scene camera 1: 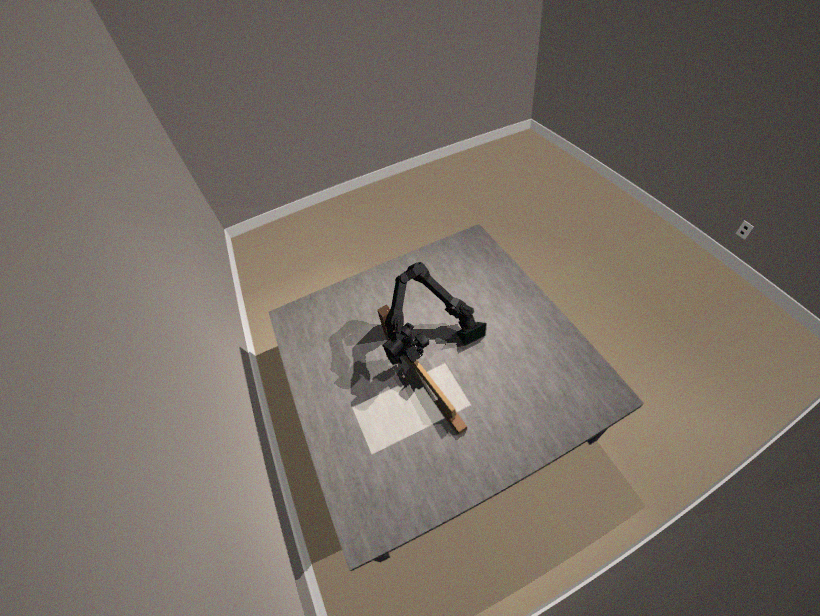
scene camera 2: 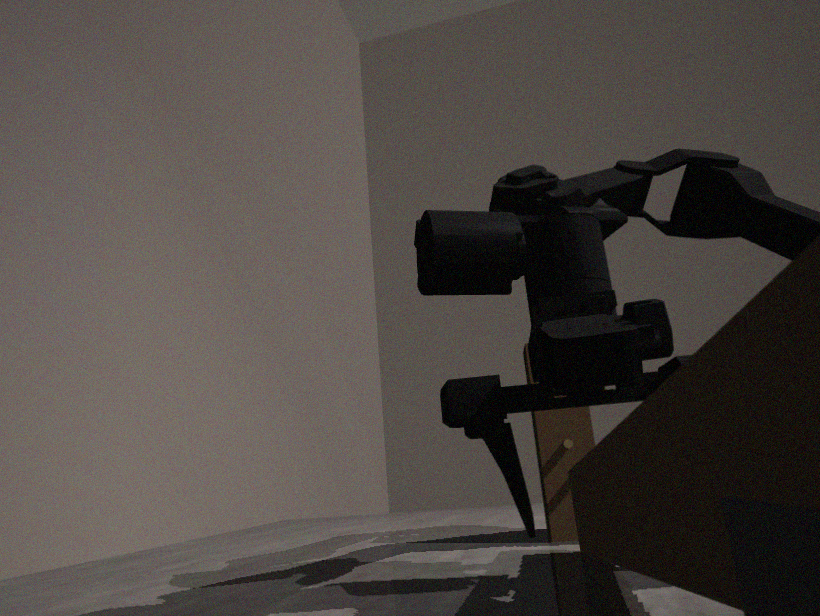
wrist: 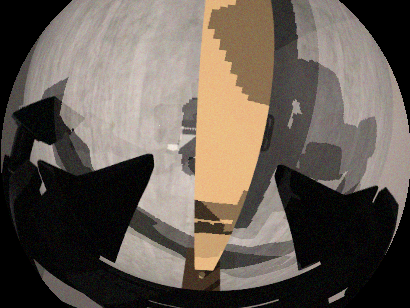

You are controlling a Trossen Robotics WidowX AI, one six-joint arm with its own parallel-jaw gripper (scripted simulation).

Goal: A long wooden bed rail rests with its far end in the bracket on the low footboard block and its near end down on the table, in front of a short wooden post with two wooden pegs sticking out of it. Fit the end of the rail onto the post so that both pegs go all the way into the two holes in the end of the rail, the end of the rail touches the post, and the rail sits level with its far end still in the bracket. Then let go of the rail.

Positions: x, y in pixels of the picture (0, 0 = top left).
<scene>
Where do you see a wooden bed rail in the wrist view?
235, 80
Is the gripper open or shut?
Open.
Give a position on a wooden bed rail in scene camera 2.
At 730, 422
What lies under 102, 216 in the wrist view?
The gripper.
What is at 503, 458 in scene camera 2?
The gripper.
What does the gripper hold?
Nothing.
</scene>
